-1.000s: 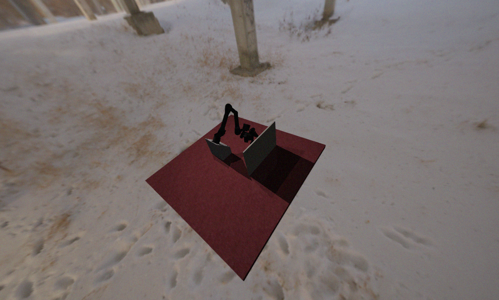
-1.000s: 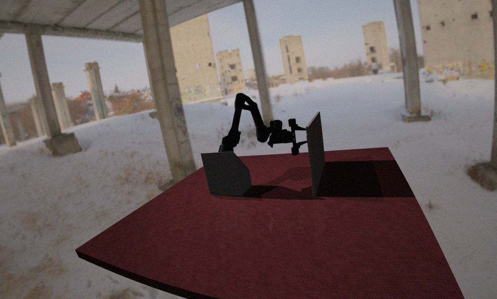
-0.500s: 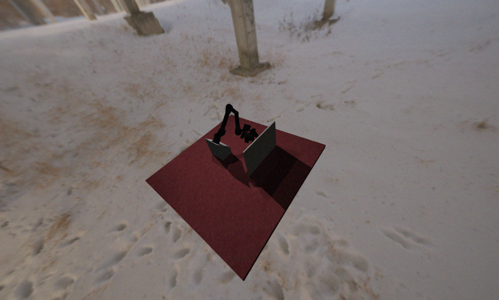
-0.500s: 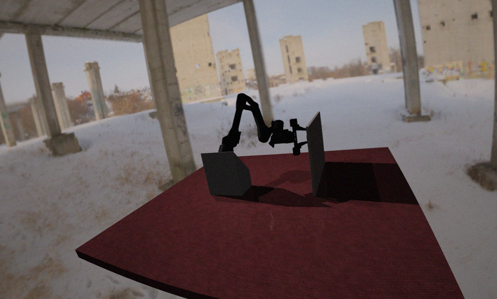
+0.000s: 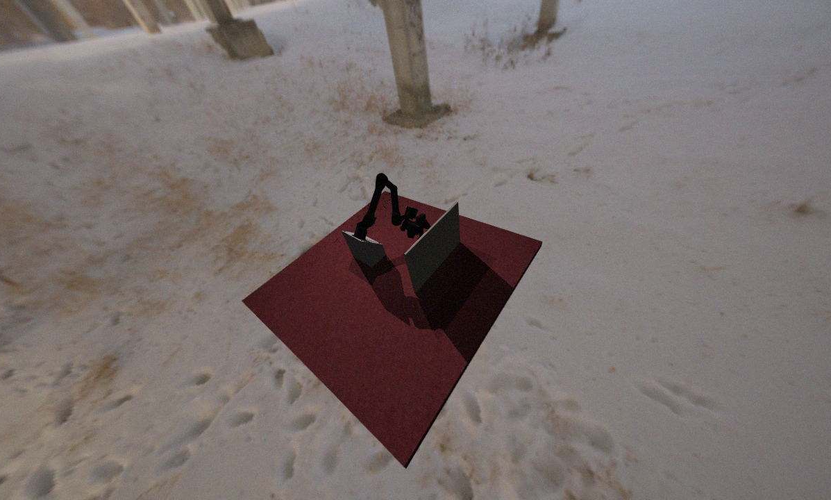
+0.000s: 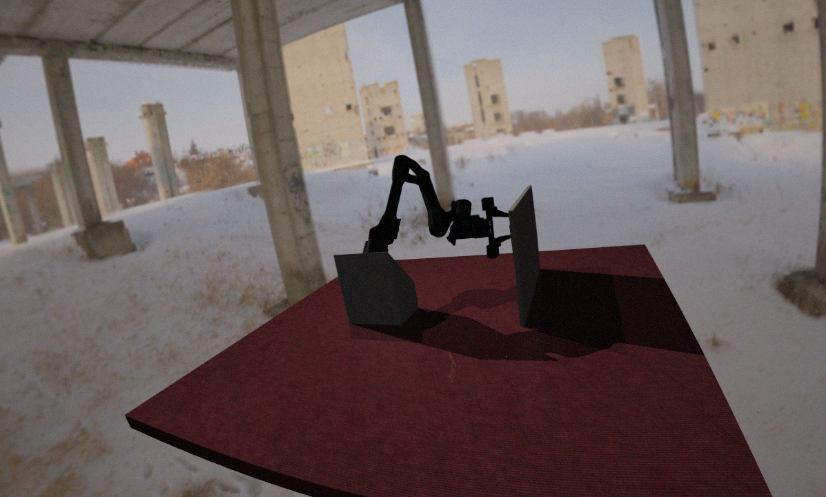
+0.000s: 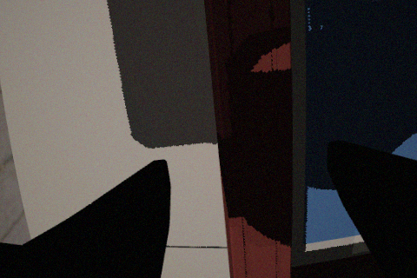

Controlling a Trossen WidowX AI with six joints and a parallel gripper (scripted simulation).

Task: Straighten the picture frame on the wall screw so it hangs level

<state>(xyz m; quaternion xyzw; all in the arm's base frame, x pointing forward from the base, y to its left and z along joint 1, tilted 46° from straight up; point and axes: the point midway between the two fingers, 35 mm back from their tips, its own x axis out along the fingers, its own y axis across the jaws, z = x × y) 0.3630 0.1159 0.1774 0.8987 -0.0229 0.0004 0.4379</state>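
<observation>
Right now the picture frame is 50 mm below my gripper tip, 10 mm to the right of it and 10 mm ahead of it. Round my gripper tip: wall panel: 60 mm below, 20 mm to the right, 20 mm ahead.
</observation>
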